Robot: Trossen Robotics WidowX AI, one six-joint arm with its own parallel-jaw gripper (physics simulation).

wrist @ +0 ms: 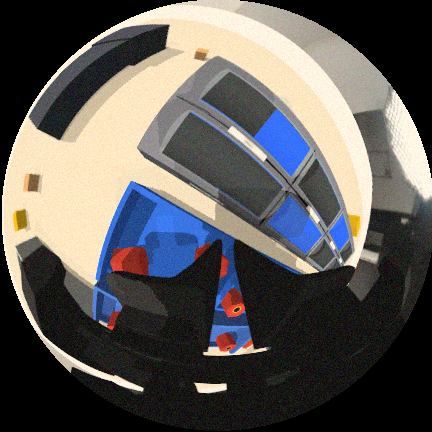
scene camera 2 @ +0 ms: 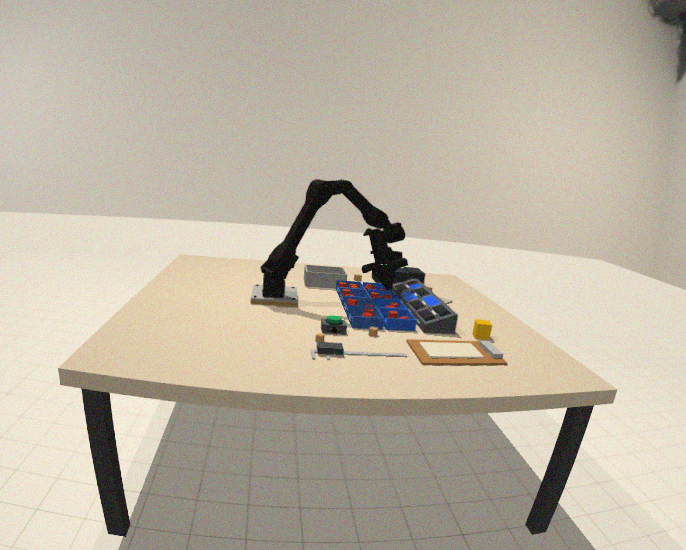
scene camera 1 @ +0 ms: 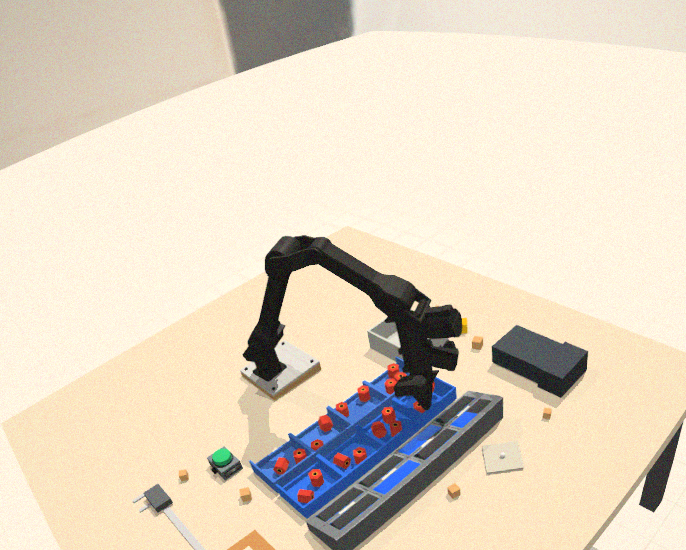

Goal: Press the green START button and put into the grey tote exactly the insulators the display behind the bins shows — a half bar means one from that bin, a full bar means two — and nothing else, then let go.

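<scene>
My gripper reaches down into the far end compartment of the blue bin tray. Its fingers are nearly together, shut on a red insulator that shows only as a red edge around the left fingertip. Other red insulators lie in the compartments. The grey display behind the bins shows blue bars in some cells. The grey tote stands behind the arm. The green START button sits near the tray's front end.
A dark box lies to the right. Small tan cubes are scattered around. A white square plate, a plug with a cable, a wooden frame and a yellow cube also lie on the table.
</scene>
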